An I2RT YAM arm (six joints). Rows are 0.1 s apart.
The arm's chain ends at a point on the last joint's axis. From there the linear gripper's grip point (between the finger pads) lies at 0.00 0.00 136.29 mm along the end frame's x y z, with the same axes.
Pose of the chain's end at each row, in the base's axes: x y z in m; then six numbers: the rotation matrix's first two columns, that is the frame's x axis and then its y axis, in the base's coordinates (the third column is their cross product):
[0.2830, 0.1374, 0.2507, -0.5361, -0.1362, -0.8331, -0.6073, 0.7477, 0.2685]
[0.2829, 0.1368, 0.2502, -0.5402, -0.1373, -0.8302, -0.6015, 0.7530, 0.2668]
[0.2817, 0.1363, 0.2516, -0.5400, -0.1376, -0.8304, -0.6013, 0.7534, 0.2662]
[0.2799, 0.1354, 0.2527, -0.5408, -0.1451, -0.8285, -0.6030, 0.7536, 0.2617]
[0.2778, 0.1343, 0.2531, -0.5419, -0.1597, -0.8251, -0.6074, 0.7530, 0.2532]
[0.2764, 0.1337, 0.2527, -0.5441, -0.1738, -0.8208, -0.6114, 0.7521, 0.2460]
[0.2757, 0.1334, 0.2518, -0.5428, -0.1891, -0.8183, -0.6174, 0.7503, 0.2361]
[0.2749, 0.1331, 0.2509, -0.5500, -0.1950, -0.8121, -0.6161, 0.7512, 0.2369]
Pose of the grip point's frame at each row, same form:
[0.3629, 0.2260, 0.1848, -0.5361, -0.1362, -0.8331, -0.6073, 0.7477, 0.2685]
[0.3631, 0.2245, 0.1835, -0.5402, -0.1373, -0.8302, -0.6015, 0.7530, 0.2668]
[0.3620, 0.2239, 0.1849, -0.5400, -0.1376, -0.8304, -0.6013, 0.7534, 0.2662]
[0.3598, 0.2228, 0.1852, -0.5408, -0.1451, -0.8285, -0.6030, 0.7536, 0.2617]
[0.3570, 0.2213, 0.1843, -0.5419, -0.1597, -0.8251, -0.6074, 0.7530, 0.2532]
[0.3547, 0.2203, 0.1824, -0.5441, -0.1738, -0.8208, -0.6114, 0.7521, 0.2460]
[0.3533, 0.2197, 0.1804, -0.5428, -0.1891, -0.8183, -0.6174, 0.7503, 0.2361]
[0.3517, 0.2190, 0.1782, -0.5500, -0.1950, -0.8121, -0.6161, 0.7512, 0.2369]

